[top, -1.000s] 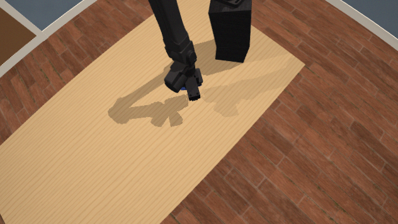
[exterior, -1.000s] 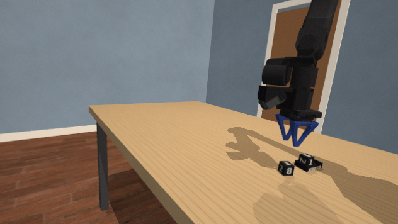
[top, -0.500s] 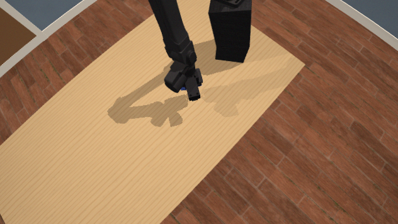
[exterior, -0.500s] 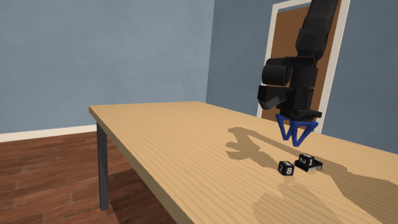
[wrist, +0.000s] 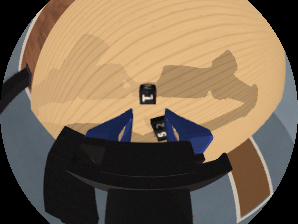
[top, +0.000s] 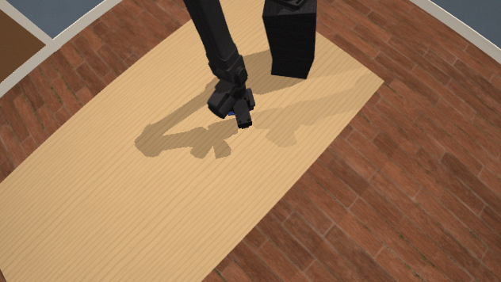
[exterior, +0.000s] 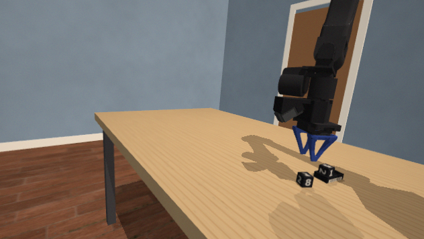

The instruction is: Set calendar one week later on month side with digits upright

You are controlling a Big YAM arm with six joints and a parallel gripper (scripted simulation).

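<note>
Now: the black date cube 7 cm below my hand. From my hand the other things lie so: black tray (10 cm to the right, 8 cm below, 3 cm behind); black cube (9 cm to the right, 6 cm below, 3 cm behind).
</note>
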